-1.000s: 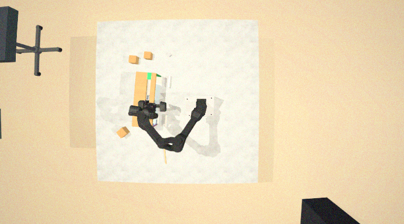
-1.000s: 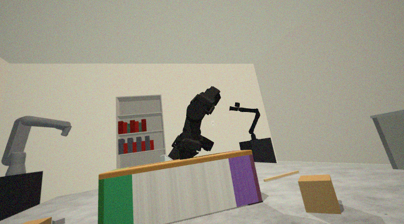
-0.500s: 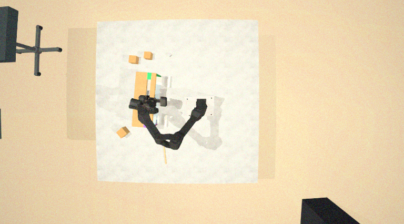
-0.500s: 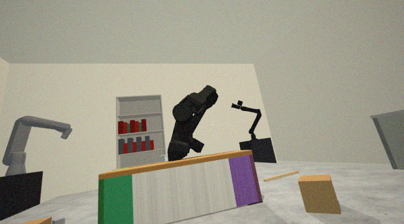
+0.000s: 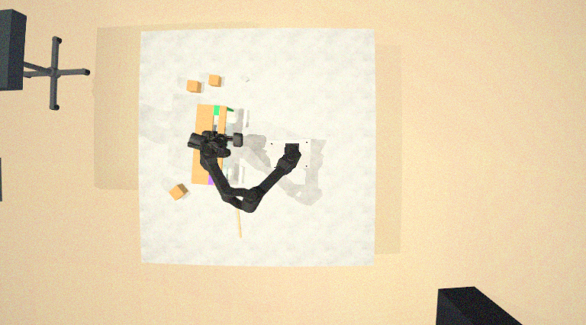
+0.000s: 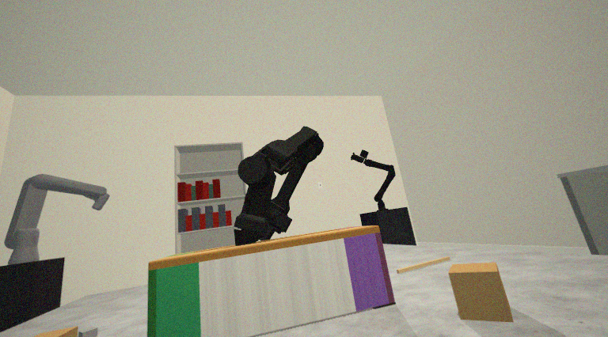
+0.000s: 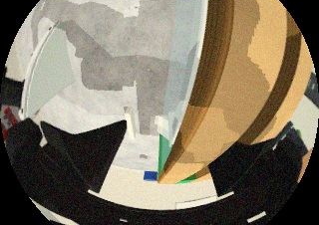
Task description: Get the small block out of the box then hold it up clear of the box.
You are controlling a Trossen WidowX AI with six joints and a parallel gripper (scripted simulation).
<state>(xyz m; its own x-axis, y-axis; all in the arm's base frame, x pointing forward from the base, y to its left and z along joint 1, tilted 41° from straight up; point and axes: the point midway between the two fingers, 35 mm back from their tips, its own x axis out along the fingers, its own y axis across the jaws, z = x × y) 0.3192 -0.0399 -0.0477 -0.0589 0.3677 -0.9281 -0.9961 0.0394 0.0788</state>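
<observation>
The grey block lies 50 mm ahead of my gripper tip and 30 mm to the right of it. Round my gripper tip: orange cube 290 mm ahead, 310 mm to the left, 60 mm below; then thin wooden stick 30 mm behind, 470 mm to the left, 80 mm below.
</observation>
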